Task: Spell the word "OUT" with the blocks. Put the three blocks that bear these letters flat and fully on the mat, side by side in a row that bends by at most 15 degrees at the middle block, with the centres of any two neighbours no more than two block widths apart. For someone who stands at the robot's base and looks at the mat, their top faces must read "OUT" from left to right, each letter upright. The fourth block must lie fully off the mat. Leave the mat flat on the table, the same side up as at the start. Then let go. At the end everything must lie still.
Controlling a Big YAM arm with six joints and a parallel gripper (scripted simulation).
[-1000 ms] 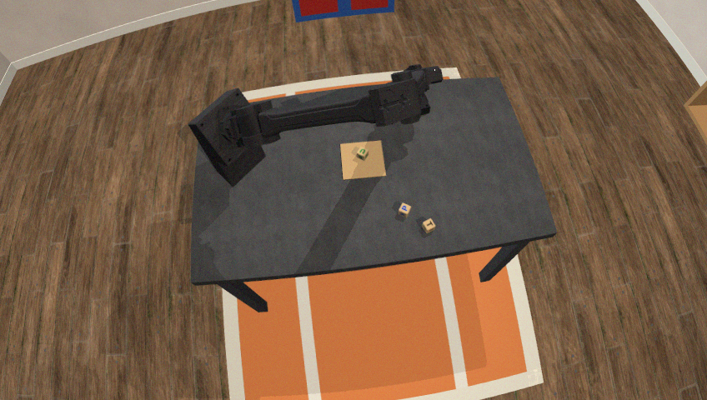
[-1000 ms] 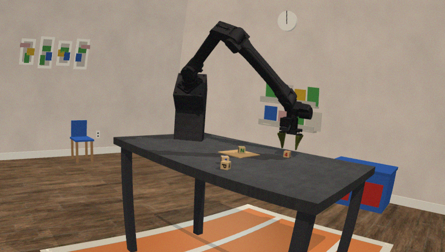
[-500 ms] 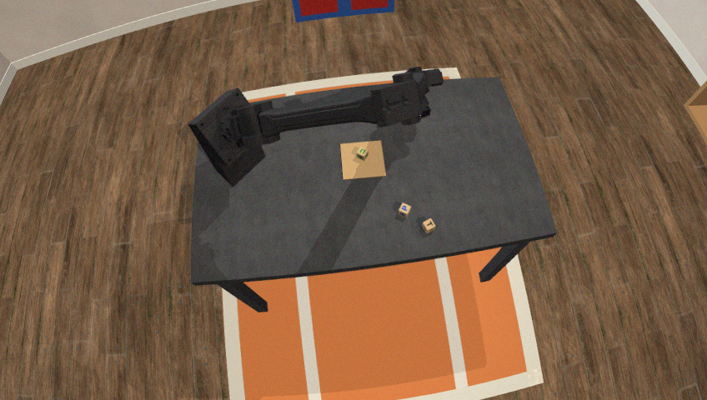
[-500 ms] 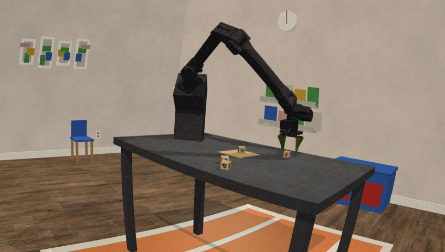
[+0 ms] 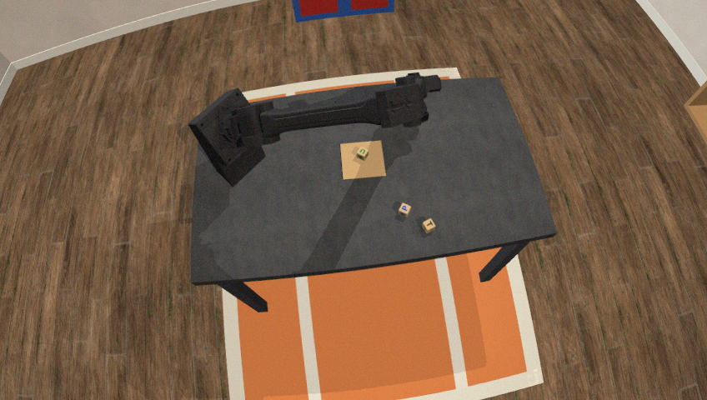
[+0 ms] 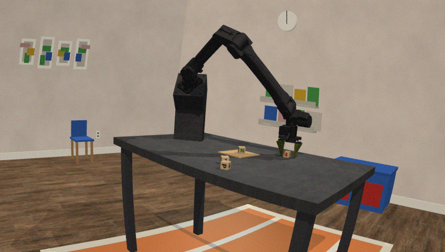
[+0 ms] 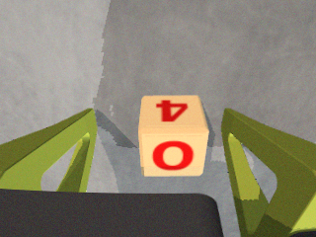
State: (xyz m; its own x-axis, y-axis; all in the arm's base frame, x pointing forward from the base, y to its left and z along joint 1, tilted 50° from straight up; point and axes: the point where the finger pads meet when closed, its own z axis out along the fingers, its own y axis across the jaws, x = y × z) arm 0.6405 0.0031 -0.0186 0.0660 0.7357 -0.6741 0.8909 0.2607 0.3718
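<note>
The green-lettered block is 21 cm behind my hand, 8 cm to the right of it and 1 cm above it. Also, from my hand: O block: 1 cm behind; P block: 32 cm to the right, 17 cm behind; tan mat: 22 cm behind, 9 cm to the right, 1 cm below.
</note>
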